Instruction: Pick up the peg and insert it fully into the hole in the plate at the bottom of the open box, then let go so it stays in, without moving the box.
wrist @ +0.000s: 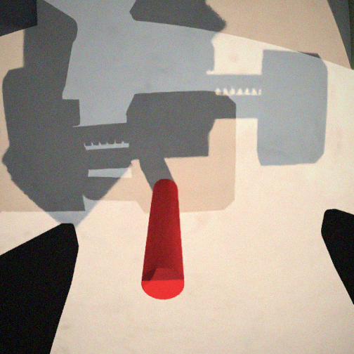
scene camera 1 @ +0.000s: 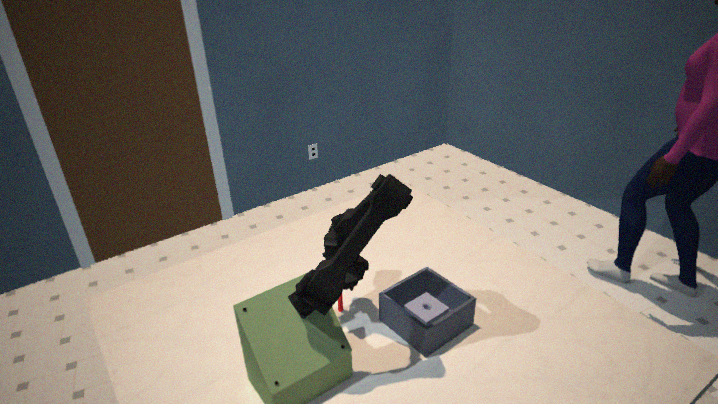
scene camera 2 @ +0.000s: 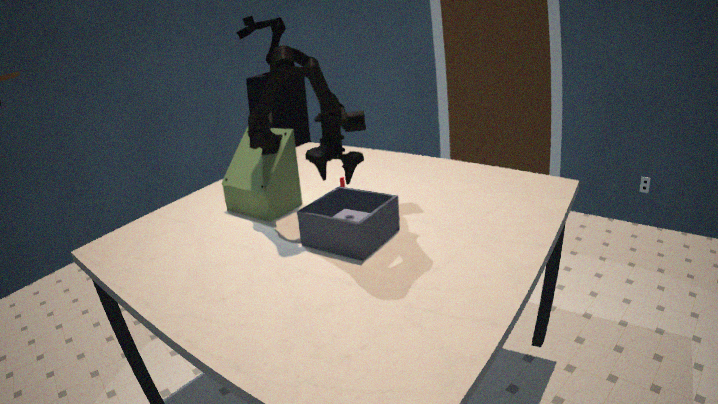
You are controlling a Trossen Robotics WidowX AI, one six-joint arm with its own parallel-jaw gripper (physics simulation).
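Pixels of known places: gripper, fingertip midpoint: point(scene camera 2: 336, 182); arm's base, origin of the base link: point(scene camera 1: 305, 300) point(scene camera 2: 272, 144).
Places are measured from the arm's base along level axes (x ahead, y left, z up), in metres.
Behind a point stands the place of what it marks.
Observation:
The red peg point(scene camera 1: 340, 302) @[x 0.180, y 0.088, z -0.173 m] point(scene camera 2: 342, 181) @[x 0.188, y 0.088, z -0.137 m] point(wrist: 164, 235) stands upright on the table behind the box in the second scene view. My gripper point(scene camera 2: 336, 181) @[x 0.168, y 0.082, z -0.139 m] point(wrist: 203, 231) is open and points down above the peg; in the wrist view the peg shows between the two spread fingers, nearer the left one, touching neither. In the first scene view the arm hides the gripper and the peg's upper part. The open grey box point(scene camera 1: 401, 321) @[x 0.228, y -0.109, z -0.148 m] point(scene camera 2: 331, 236) @[x 0.322, y -0.214, z -0.159 m] stands on the table. The pale plate point(scene camera 1: 419, 312) @[x 0.290, y -0.120, z -0.150 m] point(scene camera 2: 359, 215) @[x 0.341, y -0.099, z -0.150 m] with its round hole lies at the bottom of the box.
A green wedge-shaped block point(scene camera 1: 296, 341) @[x -0.068, y -0.045, z -0.055 m] point(scene camera 2: 261, 200) @[x 0.019, y -0.110, z -0.140 m] stands beside the peg, on the side away from the box in the first scene view. The table point(scene camera 1: 200, 311) @[x -0.119, y 0.388, z -0.207 m] point(scene camera 2: 225, 296) @[x 0.188, y -0.491, z -0.208 m] carries shadows of the arm. A person point(scene camera 1: 697, 120) stands beyond the table.

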